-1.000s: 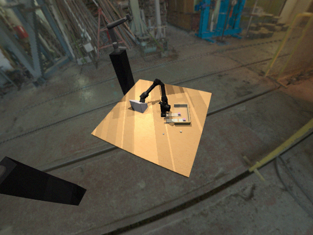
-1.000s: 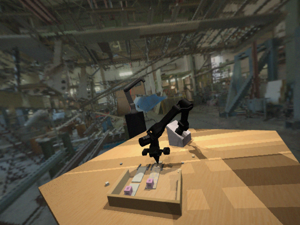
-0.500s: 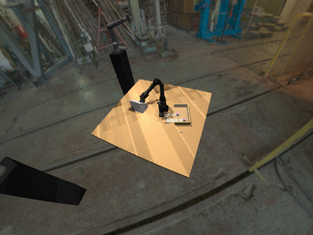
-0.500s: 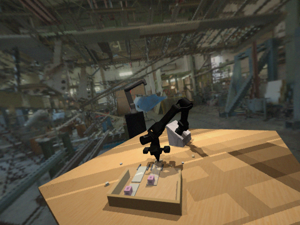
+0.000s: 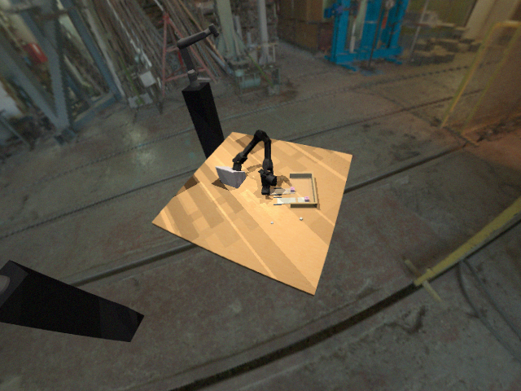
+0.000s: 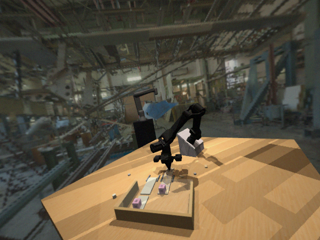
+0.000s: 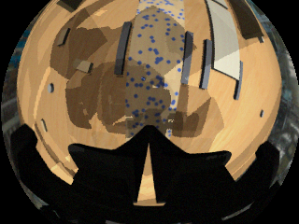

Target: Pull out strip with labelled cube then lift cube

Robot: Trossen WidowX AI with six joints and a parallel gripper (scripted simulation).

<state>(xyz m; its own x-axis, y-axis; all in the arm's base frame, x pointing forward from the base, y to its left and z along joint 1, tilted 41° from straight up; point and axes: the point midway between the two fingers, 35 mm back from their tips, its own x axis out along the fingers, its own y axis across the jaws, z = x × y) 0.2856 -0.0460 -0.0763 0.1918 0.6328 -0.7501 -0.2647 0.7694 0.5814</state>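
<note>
The speckled strip lies 90 mm ahead of my gripper tip and 30 mm to the left of it.
</note>
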